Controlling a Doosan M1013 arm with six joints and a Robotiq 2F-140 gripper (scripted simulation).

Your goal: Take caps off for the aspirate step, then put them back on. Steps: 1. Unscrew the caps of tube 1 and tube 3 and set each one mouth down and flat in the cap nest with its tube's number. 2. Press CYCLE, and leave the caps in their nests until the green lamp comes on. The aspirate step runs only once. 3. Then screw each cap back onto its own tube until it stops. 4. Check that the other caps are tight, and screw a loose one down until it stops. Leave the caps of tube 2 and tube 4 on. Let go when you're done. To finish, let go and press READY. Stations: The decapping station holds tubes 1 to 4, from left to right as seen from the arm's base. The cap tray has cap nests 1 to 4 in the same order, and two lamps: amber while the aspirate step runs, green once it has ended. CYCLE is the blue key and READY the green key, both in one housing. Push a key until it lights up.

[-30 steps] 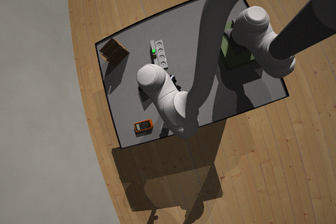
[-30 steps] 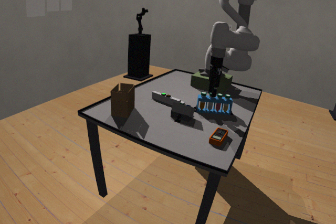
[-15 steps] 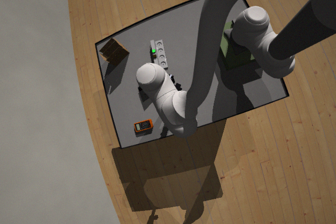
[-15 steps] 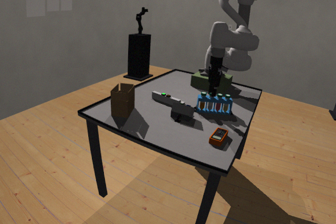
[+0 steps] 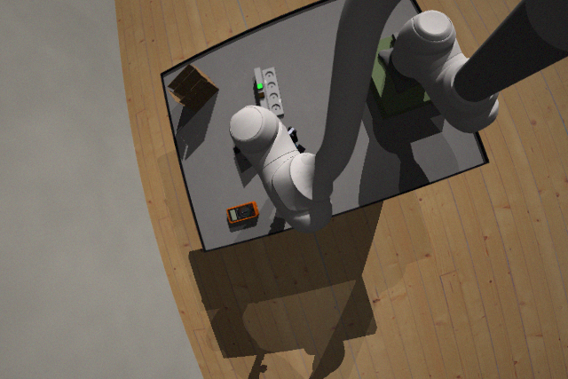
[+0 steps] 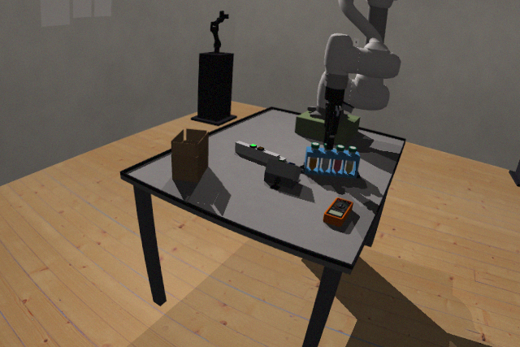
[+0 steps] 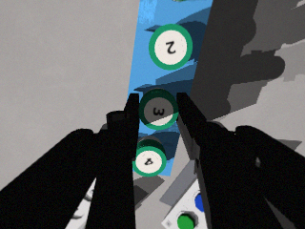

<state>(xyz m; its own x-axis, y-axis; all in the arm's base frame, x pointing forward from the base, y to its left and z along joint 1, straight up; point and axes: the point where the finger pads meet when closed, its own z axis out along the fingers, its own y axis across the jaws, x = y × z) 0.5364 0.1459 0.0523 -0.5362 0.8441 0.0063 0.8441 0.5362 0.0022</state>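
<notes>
Now: hand 2 cm past the cap 2, 5 cm to the right of it and 3 cm above it. Round my hand: green key (14 cm ahead, 14 cm to the right, 8 cm below); cap 1 (4 cm behind, 10 cm to the left, 3 cm below); blue key (14 cm ahead, 10 cm to the right, 8 cm below).
</notes>
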